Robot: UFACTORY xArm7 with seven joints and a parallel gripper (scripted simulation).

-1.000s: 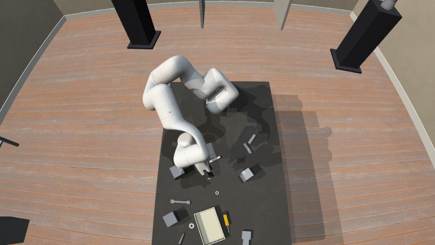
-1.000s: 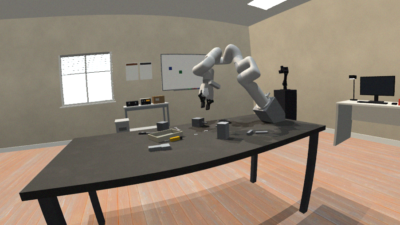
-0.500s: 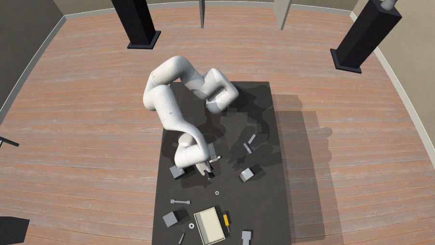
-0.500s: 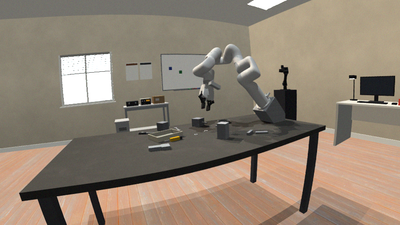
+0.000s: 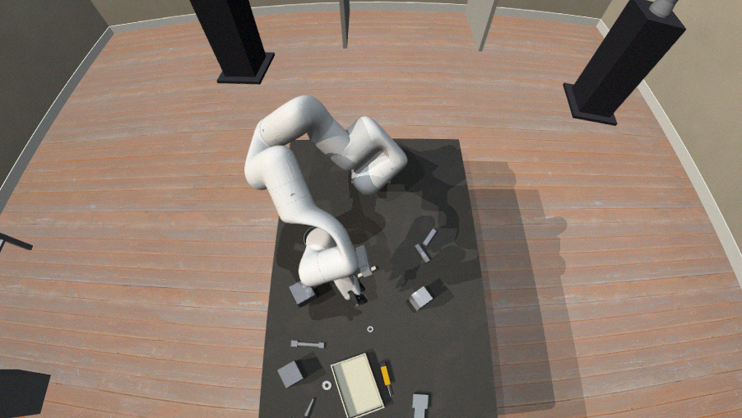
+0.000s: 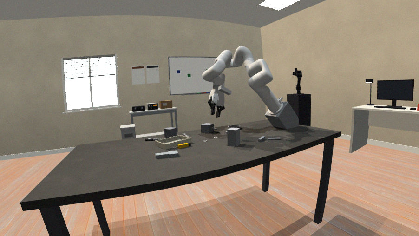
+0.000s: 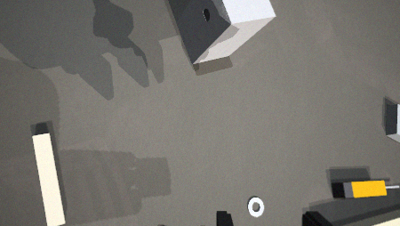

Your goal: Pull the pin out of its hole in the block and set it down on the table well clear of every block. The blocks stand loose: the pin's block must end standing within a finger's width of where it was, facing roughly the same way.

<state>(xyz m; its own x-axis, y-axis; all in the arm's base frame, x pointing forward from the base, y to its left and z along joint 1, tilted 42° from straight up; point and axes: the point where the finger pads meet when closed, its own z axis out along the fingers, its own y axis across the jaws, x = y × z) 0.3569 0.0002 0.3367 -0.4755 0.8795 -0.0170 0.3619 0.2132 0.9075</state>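
Right now my hand is 12 cm past the grey bar, 8 cm to the left of it and 16 cm above it. The rest, counted from my hand: yellow tool 24 cm ahead, 12 cm to the left, 15 cm below; then cream bar 11 cm behind, 15 cm below; then taller grey block 3 cm behind, 20 cm to the left, 11 cm below.
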